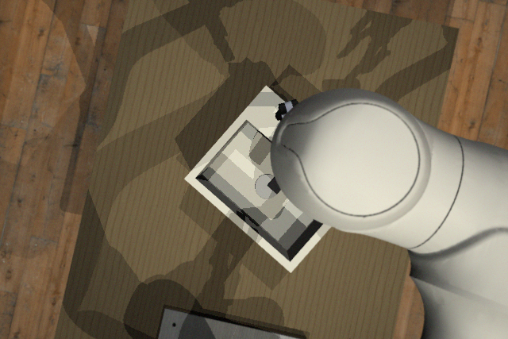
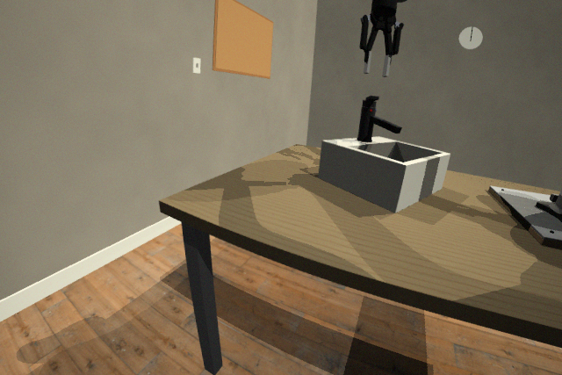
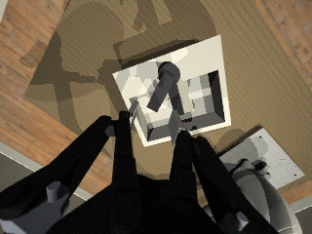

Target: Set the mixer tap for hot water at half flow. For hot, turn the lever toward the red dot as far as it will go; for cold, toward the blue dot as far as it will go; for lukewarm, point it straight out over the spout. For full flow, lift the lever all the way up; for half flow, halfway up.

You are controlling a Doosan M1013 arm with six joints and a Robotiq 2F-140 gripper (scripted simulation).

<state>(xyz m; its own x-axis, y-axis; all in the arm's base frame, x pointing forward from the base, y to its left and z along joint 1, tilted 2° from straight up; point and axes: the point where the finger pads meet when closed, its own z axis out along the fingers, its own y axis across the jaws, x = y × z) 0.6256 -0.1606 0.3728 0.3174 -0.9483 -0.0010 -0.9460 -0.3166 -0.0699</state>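
Now: hand 100 mm above the lever and 20 mm to the left of it. Also, from my hand: black mixer tap: 150 mm below, 40 mm to the right, 10 mm behind; then white sink: 340 mm below, 90 mm behind, 20 mm to the left.
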